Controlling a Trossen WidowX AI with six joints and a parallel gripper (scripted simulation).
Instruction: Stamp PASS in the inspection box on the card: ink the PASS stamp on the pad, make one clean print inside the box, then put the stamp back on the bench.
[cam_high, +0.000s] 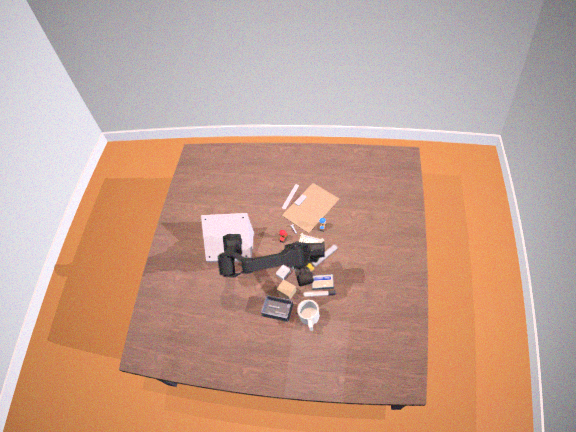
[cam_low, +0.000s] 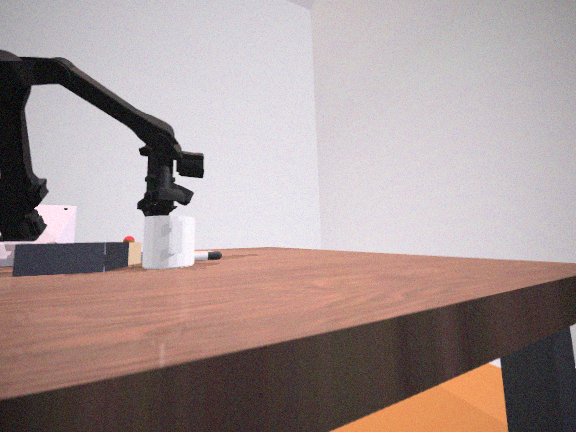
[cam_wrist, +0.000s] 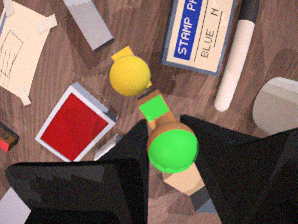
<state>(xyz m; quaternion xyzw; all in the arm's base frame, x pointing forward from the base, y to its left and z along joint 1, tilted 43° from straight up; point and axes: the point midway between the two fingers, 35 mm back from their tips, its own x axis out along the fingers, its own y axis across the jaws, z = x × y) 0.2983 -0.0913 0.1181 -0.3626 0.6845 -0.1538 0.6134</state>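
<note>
The yellow-knobbed stamp is 30 mm ahead of my gripper tip, 30 mm to the left of it and 40 mm below it. The rest, counted from my gripper tip: labelled box: 80 mm ahead, 20 mm to the right, 50 mm below; then tan block: 60 mm behind, 60 mm to the right, 40 mm below; then green stamp: right at my gripper tip.
</note>
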